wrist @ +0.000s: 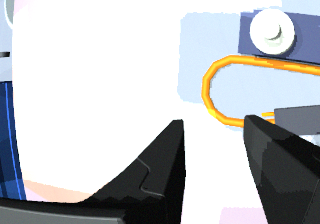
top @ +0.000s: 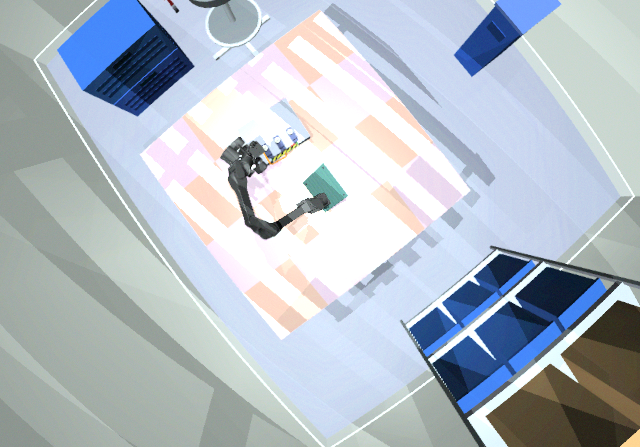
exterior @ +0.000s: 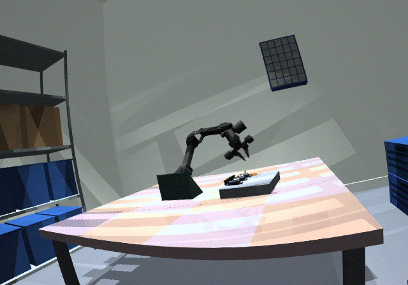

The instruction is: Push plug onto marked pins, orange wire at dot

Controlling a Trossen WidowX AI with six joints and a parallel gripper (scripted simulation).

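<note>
The red band lies 7 cm behind my gripper tip, 18 cm to the right of it and 7 cm below it. From my gripper tip the other things lie so: grey holder 9 cm ahead, 12 cm to the right, 12 cm below; then white dot 7 cm behind, 17 cm to the right, 7 cm below.
</note>
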